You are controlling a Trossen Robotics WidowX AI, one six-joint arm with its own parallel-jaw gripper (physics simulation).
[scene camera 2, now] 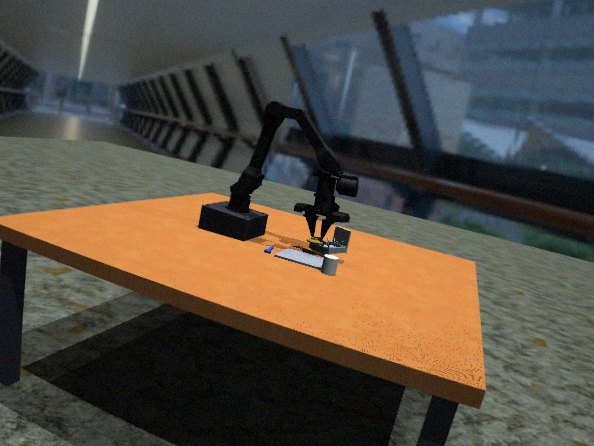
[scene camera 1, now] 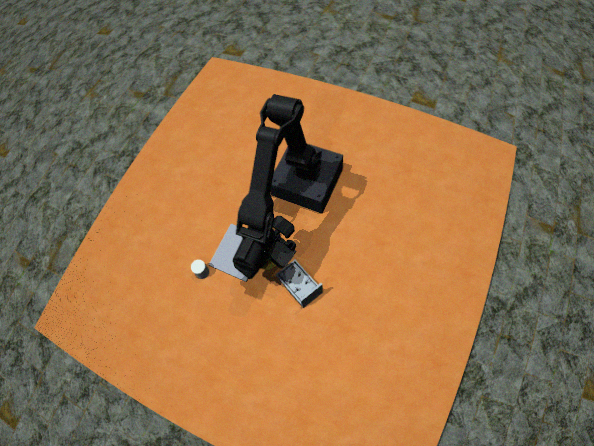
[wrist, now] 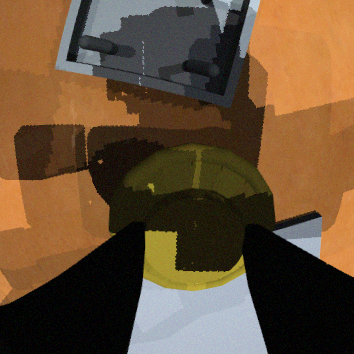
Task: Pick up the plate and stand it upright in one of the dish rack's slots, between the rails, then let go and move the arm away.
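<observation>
The yellow plate [scene camera 2: 314,241] [wrist: 197,172] is round and roughly level, held a little above the table, partly in shadow. My gripper [scene camera 2: 318,238] [wrist: 194,235] points down and is shut on the plate, with a black finger at each side of it. In scene camera 1 the arm hides the fingertips and most of the plate. The grey dish rack [scene camera 1: 313,295] [scene camera 2: 342,238] [wrist: 100,73] is a shallow tray with short pegs and a tall panel at its far end. It stands apart from the plate, ahead of it in the wrist view.
A flat light-grey board [scene camera 1: 225,255] [scene camera 2: 299,257] [wrist: 195,320] lies partly under the gripper. A white cylinder [scene camera 1: 198,266] [scene camera 2: 330,265] stands by its outer corner. A small blue object [scene camera 2: 269,249] lies near the board, on the side towards the arm's black base [scene camera 1: 305,192] [scene camera 2: 232,222].
</observation>
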